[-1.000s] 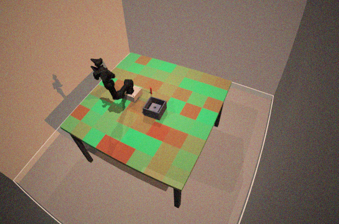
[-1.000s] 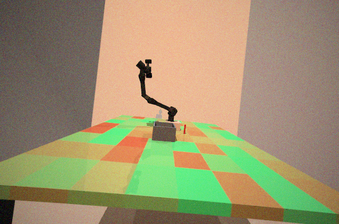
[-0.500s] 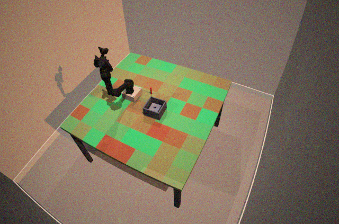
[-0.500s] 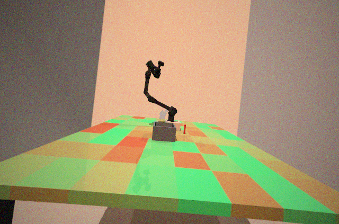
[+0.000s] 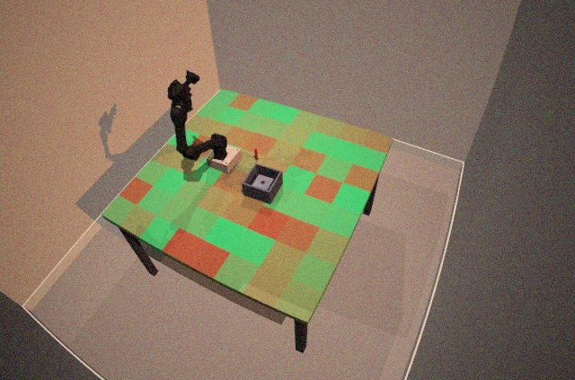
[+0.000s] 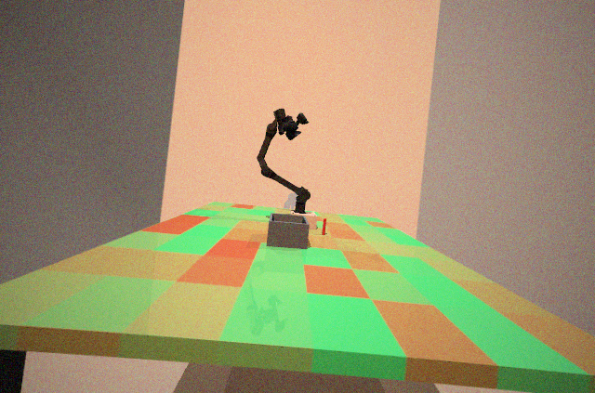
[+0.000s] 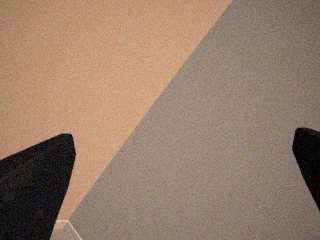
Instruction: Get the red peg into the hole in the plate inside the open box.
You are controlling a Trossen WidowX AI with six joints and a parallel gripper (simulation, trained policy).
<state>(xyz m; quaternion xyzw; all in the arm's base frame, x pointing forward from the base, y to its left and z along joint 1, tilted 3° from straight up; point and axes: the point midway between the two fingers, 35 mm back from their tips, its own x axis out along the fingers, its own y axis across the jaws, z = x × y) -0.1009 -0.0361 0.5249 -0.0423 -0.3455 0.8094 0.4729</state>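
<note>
The red peg lies 320 mm ahead of my gripper tip, 90 mm to the left of it and 560 mm below it. The rest, counted from my gripper tip: dark box 440 mm ahead, 110 mm to the right, 570 mm below; pale plate 440 mm ahead, 110 mm to the right, 550 mm below.
</note>
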